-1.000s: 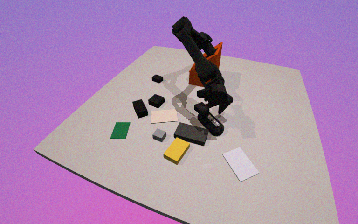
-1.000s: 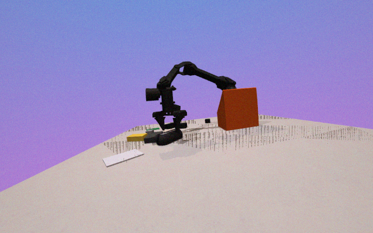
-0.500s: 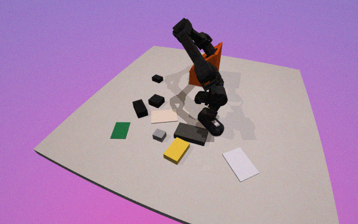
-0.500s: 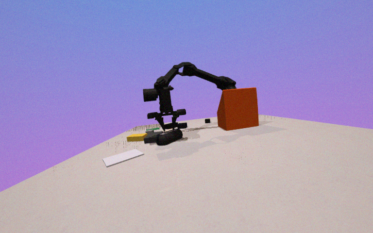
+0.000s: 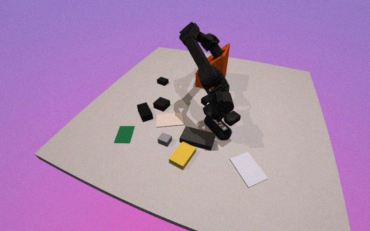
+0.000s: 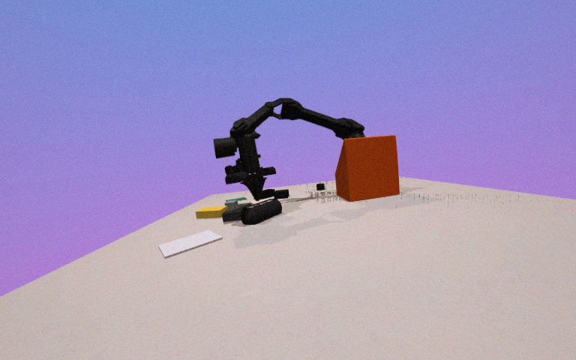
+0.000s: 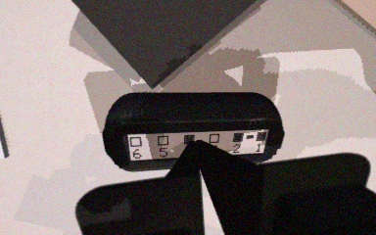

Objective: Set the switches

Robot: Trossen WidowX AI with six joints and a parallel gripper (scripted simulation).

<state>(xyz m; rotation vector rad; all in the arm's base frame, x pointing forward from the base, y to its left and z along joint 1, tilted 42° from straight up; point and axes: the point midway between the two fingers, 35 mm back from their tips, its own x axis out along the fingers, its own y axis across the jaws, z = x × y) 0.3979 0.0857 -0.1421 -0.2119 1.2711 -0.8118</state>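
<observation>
Right now my gripper tip is 10 cm short of the dark grey box, 6 cm to the left of it and 4 cm above it. Also, from my gripper tip: grey cube: 18 cm to the right, 18 cm ahead, 4 cm below; beige card: 24 cm to the right, 6 cm below, 5 cm ahead; yellow block: 21 cm ahead, 7 cm to the right, 4 cm below.
</observation>
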